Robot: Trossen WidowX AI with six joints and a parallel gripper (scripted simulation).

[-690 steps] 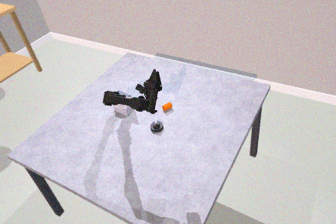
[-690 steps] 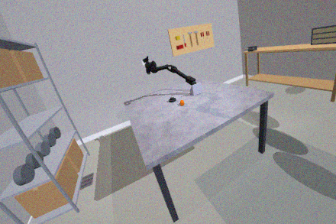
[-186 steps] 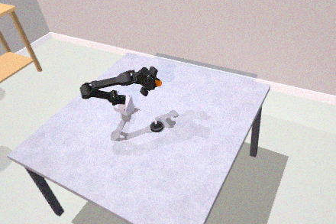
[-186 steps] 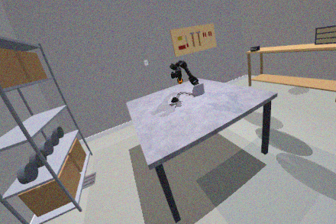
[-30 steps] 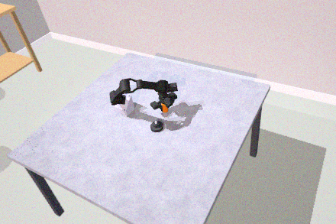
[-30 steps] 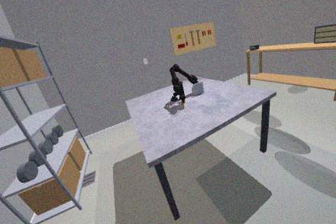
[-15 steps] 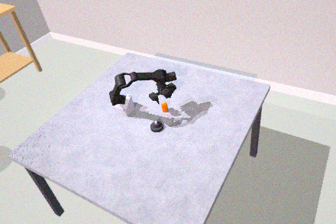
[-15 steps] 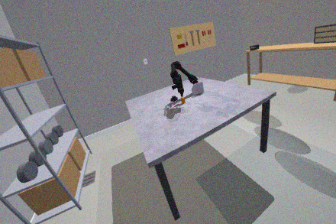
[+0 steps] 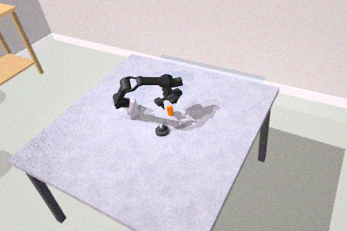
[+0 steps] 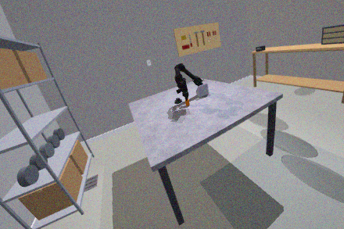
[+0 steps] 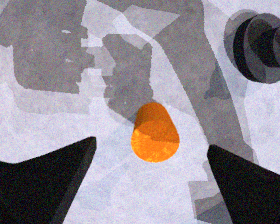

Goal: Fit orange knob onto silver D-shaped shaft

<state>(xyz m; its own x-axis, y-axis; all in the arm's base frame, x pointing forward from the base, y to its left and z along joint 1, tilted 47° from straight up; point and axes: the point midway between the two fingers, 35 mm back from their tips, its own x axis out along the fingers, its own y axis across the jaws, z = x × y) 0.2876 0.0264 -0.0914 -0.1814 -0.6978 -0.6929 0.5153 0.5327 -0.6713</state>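
My gripper tip is now 20 mm above the orange knob. The rest, counted from my gripper tip: dark round pedestal (20 mm ahead, 170 mm to the right, 40 mm below).
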